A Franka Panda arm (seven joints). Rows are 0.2 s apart.
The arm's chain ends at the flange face. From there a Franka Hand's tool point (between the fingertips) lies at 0.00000 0.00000 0.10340 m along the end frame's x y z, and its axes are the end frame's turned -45 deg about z.
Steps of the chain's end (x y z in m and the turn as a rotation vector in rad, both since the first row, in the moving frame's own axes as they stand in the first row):
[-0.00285 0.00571 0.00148 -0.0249 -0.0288 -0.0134]
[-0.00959 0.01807 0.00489 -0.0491 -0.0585 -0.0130]
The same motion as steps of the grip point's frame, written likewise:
[-0.00998 0.00176 0.00141 0.0028 -0.0380 -0.0134]
[-0.02742 0.00536 0.00459 0.0066 -0.0761 -0.0130]

